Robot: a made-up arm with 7 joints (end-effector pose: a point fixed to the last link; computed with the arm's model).
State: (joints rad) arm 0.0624 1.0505 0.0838 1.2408 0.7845 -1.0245 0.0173
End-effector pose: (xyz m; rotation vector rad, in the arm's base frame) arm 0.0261 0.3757 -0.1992 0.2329 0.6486 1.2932
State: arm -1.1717 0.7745 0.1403 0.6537 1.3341 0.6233 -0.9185
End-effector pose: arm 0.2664 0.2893 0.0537 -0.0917 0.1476 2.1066
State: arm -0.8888 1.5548 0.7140 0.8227 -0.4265 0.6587 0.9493
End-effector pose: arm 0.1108 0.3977 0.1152 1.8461 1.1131 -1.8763
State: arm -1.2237 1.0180 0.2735 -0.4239 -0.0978 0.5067 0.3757
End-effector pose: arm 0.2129 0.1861 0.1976 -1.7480 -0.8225 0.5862
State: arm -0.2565 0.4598 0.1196 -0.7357 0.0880 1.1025 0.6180
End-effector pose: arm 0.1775 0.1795 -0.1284 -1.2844 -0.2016 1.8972
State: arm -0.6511 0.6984 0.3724 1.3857 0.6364 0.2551 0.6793
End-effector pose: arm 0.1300 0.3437 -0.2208 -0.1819 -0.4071 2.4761
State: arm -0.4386 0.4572 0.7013 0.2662 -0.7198 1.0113 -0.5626
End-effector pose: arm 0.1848 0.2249 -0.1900 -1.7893 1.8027 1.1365
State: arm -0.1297 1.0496 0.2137 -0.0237 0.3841 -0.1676 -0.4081
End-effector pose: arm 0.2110 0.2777 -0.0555 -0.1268 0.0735 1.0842
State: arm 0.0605 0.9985 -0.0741 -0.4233 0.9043 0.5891 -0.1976
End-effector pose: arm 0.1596 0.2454 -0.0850 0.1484 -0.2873 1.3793
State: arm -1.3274 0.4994 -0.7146 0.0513 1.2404 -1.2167 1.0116
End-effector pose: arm 0.2426 -0.0951 -0.0051 -0.8436 -0.4757 -1.2253
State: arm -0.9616 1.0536 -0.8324 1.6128 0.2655 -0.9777 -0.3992
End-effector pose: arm 0.2327 0.3304 -0.1322 0.2677 0.5531 1.1642
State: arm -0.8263 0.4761 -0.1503 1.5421 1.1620 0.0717 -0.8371
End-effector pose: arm 0.2120 0.2548 -0.2400 0.9202 1.2200 1.4767
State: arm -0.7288 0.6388 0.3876 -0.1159 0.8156 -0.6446 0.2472
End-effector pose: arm 0.2589 0.1888 0.0612 -0.8791 -1.0292 0.3880
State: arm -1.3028 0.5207 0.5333 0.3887 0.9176 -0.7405 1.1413
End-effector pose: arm 0.3072 0.1999 0.1431 -1.9156 -1.6179 0.1574
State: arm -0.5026 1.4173 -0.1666 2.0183 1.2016 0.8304 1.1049
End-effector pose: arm -0.0332 0.3776 0.0713 2.1772 -1.1755 1.3359
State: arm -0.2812 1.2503 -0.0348 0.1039 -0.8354 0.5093 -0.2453
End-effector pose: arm 0.1945 0.2692 -0.1115 -0.8687 0.9426 1.5965
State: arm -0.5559 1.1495 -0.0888 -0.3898 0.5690 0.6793 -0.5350
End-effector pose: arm 0.2302 0.2241 0.0294 -0.1553 -0.1932 1.3597
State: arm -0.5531 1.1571 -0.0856 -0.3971 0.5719 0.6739 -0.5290
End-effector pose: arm 0.2295 0.2234 0.0317 -0.1529 -0.2109 1.3513
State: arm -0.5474 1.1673 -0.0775 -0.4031 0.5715 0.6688 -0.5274
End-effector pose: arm 0.2283 0.2236 0.0345 -0.1486 -0.2236 1.3469
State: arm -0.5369 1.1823 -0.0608 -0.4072 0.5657 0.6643 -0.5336
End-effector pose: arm 0.2262 0.2254 0.0382 -0.1412 -0.2287 1.3492
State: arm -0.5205 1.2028 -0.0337 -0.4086 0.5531 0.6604 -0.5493
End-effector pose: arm 0.2230 0.2290 0.0429 -0.1300 -0.2241 1.3594
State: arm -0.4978 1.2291 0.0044 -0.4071 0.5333 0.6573 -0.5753
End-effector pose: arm 0.2187 0.2342 0.0489 -0.1151 -0.2090 1.3775
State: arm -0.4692 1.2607 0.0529 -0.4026 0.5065 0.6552 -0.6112
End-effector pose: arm 0.2133 0.2407 0.0563 -0.0977 -0.1839 1.4021
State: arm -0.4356 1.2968 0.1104 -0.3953 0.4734 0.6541 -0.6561
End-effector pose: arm 0.2070 0.2476 0.0651 -0.0790 -0.1496 1.4307
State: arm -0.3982 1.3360 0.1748 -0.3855 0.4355 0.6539 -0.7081
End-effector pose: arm 0.2001 0.2544 0.0751 -0.0605 -0.1081 1.4606
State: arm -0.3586 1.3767 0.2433 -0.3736 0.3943 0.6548 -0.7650
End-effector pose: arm 0.1929 0.2604 0.0859 -0.0436 -0.0611 1.4892
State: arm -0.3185 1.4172 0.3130 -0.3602 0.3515 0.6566 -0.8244
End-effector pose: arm 0.1858 0.2653 0.0972 -0.0294 -0.0105 1.5140
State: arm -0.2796 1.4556 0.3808 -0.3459 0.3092 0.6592 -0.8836
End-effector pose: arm 0.1793 0.2689 0.1082 -0.0181 0.0413 1.5338
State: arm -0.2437 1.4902 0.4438 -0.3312 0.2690 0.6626 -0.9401
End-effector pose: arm 0.1736 0.2713 0.1183 -0.0104 0.0927 1.5482
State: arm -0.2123 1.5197 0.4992 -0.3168 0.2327 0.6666 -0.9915
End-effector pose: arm 0.1687 0.2729 0.1271 -0.0059 0.1416 1.5579
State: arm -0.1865 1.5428 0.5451 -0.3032 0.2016 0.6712 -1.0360
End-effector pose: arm 0.1649 0.2741 0.1339 -0.0047 0.1867 1.5642
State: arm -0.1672 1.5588 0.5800 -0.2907 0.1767 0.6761 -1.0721
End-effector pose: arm 0.1619 0.2753 0.1387 -0.0067 0.2266 1.5686
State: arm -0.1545 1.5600 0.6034 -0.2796 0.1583 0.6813 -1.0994
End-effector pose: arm 0.1597 0.2779 0.1395 -0.0172 0.2674 1.5724
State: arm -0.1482 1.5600 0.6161 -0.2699 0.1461 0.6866 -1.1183
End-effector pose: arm 0.1582 0.2801 0.1396 -0.0263 0.2981 1.5768
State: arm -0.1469 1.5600 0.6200 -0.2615 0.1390 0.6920 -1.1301
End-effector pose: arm 0.1573 0.2818 0.1392 -0.0330 0.3198 1.5822
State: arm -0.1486 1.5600 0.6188 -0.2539 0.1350 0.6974 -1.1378
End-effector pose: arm 0.1569 0.2833 0.1385 -0.0384 0.3361 1.5884
